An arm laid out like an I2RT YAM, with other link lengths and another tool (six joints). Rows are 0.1 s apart.
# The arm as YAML. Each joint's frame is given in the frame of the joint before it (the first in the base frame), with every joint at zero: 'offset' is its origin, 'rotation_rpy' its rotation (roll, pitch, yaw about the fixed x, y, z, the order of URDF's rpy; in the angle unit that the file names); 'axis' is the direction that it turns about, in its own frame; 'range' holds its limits. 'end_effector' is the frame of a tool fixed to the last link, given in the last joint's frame.
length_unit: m
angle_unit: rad
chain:
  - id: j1
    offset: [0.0, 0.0, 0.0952]
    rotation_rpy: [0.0, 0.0, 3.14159]
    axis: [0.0, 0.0, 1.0]
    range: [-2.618, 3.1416]
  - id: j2
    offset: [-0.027, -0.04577, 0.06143]
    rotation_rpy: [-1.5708, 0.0, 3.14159]
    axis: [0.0, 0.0, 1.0]
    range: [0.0, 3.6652]
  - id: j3
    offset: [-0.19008, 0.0, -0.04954]
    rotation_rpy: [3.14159, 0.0, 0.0]
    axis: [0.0, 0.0, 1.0]
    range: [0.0, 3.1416]
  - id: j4
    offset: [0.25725, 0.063, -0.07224]
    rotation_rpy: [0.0, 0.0, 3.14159]
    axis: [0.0, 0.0, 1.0]
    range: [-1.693, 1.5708]
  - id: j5
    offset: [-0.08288, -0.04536, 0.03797]
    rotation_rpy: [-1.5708, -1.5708, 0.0]
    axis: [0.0, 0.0, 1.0]
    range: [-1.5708, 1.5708]
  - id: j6
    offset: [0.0, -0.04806, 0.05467]
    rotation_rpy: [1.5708, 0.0, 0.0]
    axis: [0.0, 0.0, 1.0]
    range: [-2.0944, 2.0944]
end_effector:
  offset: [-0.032, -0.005, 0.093]
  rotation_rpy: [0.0, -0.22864, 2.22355]
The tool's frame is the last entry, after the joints.
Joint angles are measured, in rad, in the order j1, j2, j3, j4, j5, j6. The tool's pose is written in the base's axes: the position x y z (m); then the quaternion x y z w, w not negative. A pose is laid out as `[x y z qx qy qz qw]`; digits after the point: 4 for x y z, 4 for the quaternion.
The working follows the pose.
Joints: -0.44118, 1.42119, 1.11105, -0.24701, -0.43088, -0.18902
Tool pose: [0.4351 -0.0740 0.2128 0.3002 0.7543 0.1590 0.5618]
Where each joint sits with the arm in this pose, in the base's axes (m; each line is computed from the numbers above, not from the rounded line before):
j1: 0.0000 0.0000 0.0952
j2: 0.0440 0.0299 0.1566
j3: -0.0028 -0.0028 0.3446
j4: 0.2669 -0.0503 0.3261
j5: 0.3360 -0.1249 0.3207
j6: 0.3520 -0.1103 0.2513
the tool: 0.4351 -0.0740 0.2128

